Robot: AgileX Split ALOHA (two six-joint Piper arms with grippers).
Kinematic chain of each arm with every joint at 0, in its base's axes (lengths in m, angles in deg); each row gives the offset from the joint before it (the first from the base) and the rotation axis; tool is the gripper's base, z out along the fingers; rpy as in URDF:
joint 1: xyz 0 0 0.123 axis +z
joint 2: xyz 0 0 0 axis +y
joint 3: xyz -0.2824 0 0.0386 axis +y
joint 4: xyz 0.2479 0 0.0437 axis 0.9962 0 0.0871
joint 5: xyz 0 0 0 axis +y
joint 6: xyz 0.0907 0 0.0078 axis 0.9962 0 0.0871
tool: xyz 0 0 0 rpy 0 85 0
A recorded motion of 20 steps. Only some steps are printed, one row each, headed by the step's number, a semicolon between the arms.
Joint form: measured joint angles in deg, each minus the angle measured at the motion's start. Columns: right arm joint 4, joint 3, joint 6, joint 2, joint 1, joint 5; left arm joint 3, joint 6, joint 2, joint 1, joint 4, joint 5.
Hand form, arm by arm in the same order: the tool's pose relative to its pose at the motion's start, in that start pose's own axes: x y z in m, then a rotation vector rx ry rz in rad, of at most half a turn. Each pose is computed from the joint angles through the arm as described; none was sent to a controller.
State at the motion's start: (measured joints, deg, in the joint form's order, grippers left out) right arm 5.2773 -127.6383 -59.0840 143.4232 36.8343 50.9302; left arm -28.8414 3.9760 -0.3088 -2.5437 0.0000 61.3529
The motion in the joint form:
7: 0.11 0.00 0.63 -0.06 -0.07 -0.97; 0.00 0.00 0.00 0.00 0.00 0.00
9: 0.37 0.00 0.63 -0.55 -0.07 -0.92; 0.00 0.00 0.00 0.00 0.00 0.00
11: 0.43 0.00 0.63 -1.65 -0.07 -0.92; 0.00 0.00 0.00 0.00 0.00 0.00
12: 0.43 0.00 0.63 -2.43 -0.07 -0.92; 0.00 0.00 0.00 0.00 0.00 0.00
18: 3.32 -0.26 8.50 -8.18 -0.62 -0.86; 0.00 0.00 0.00 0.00 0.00 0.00
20: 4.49 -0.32 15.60 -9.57 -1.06 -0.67; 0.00 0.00 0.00 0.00 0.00 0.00
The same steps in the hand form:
7: -0.0005 -0.0018 -0.0006 0.0150 -0.0102 0.0132; 0.0000 0.0000 0.0000 0.0000 0.0000 0.0000
9: -0.0021 -0.0030 -0.0048 0.0194 -0.0176 0.0155; 0.0000 0.0000 0.0000 0.0000 0.0000 0.0000
11: -0.0051 -0.0061 -0.0144 0.0347 -0.0292 0.0147; 0.0000 0.0000 0.0000 0.0000 0.0000 0.0000
12: -0.0072 -0.0082 -0.0212 0.0459 -0.0369 0.0137; 0.0000 0.0000 0.0000 0.0000 0.0000 0.0000
18: -0.0199 -0.0231 -0.0741 0.1042 -0.1348 0.1801; 0.0000 0.0000 0.0000 0.0000 0.0000 0.0000
20: -0.0206 -0.0271 -0.0874 0.1046 -0.1670 0.3189; 0.0000 0.0000 0.0000 0.0000 0.0000 0.0000

